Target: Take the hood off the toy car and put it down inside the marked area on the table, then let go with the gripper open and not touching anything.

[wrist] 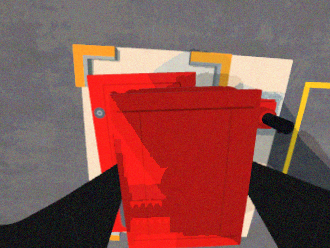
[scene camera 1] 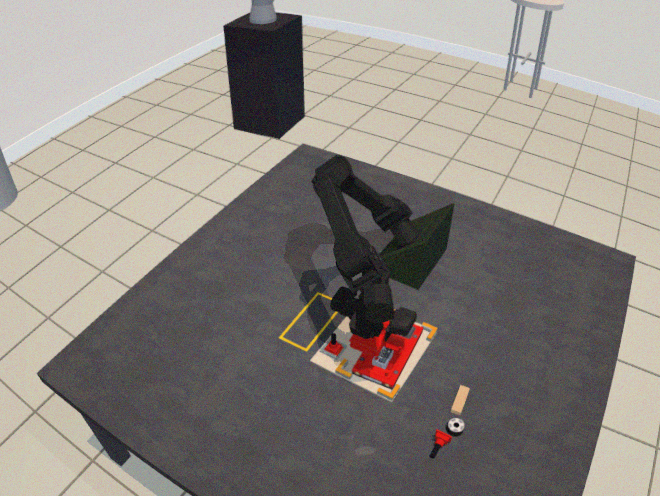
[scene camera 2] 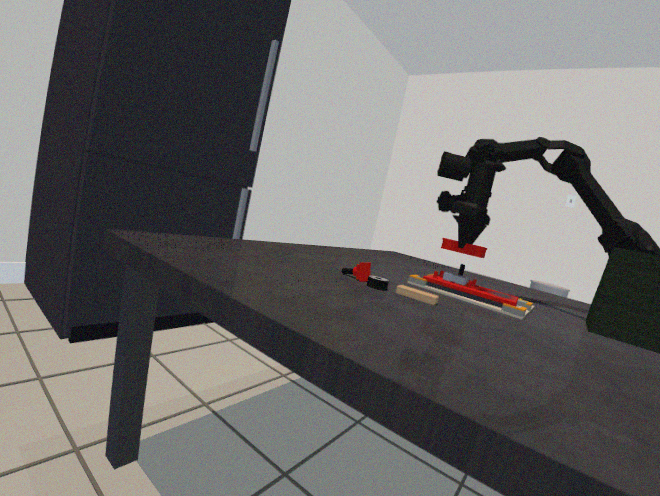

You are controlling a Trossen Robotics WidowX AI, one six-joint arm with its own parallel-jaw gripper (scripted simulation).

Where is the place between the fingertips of my gripper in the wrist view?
182,168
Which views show my gripper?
The wrist view, scene camera 1 and scene camera 2: all of them.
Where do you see a red car body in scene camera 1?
403,346
